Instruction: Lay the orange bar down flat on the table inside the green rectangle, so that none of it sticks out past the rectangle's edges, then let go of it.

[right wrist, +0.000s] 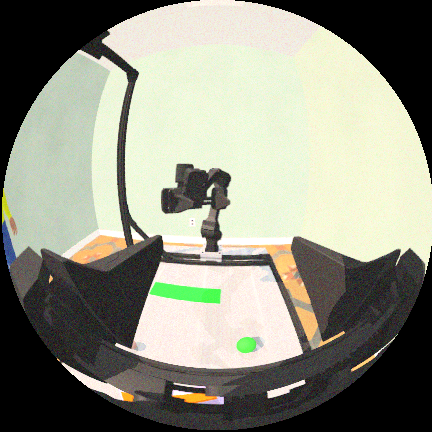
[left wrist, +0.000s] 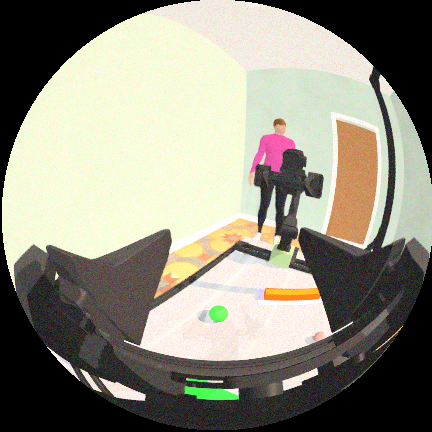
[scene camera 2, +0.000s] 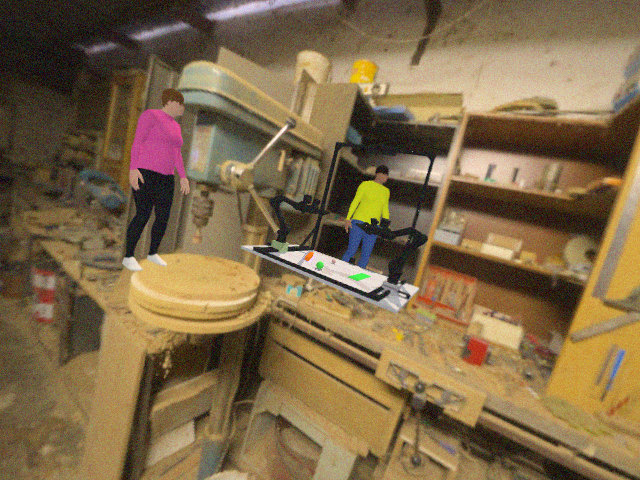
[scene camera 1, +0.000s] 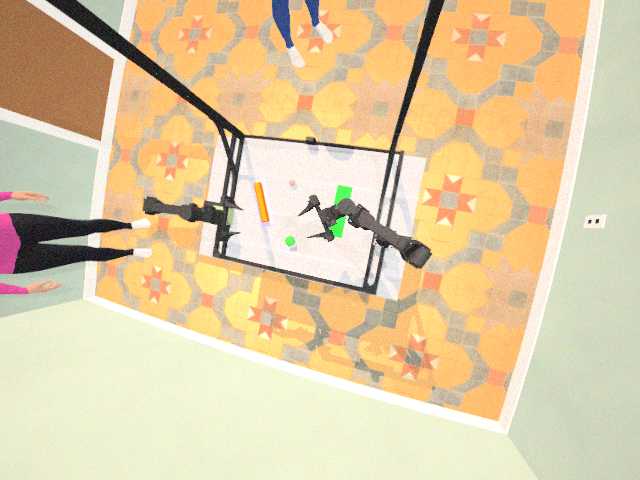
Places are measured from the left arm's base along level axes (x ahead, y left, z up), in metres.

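Pixels of known places: left gripper, fingertip midpoint: (right wrist: pixel 212 203) (left wrist: pixel 237 235) (scene camera 2: pixel 356 224) (scene camera 1: pixel 302 227); right gripper, fingertip midpoint: (right wrist: pixel 229 243) (left wrist: pixel 283 178) (scene camera 2: pixel 327 212) (scene camera 1: pixel 242 221); left arm's base, origin of the base link: (right wrist: pixel 211 248) (scene camera 2: pixel 392 282); right arm's base, origin of the base link: (left wrist: pixel 283 247) (scene camera 2: pixel 280 241).
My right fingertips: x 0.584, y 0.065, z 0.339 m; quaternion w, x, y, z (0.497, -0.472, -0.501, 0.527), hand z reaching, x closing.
Note:
Ahead of a thing's pixels: the offset from my right fingertips to its top centre. Level surfaces: height alone.
The orange bar {0.127 m ahead, 0.106 m right, 0.369 m down} (scene camera 1: pixel 261 202) (scene camera 2: pixel 309 256) (left wrist: pixel 291 294) (right wrist: pixel 195 398) lies on the table, over a pale lavender patch. The green rectangle (scene camera 1: pixel 342 193) (scene camera 2: pixel 359 276) (left wrist: pixel 212 391) (right wrist: pixel 186 293) is on the table to the right of the bar, apart from it, in scene camera 1. My left gripper (scene camera 1: pixel 303 226) (left wrist: pixel 237 235) is open and empty, raised above the table between bar and rectangle; its arm hides the rectangle's middle in scene camera 1. My right gripper (scene camera 1: pixel 240 221) is open and empty, raised to the left of the bar in scene camera 1.
A green ball {0.091 m back, 0.071 m left, 0.348 m down} (scene camera 1: pixel 290 240) (scene camera 2: pixel 320 265) (left wrist: pixel 218 313) (right wrist: pixel 246 345) and a small pink ball {0.028 m back, 0.249 m right, 0.366 m down} (scene camera 1: pixel 292 182) (scene camera 2: pixel 333 261) (left wrist: pixel 320 336) lie on the table between bar and rectangle, near opposite long sides. A black frame with tall posts borders the white table {0.401 m down} (scene camera 1: pixel 361 170).

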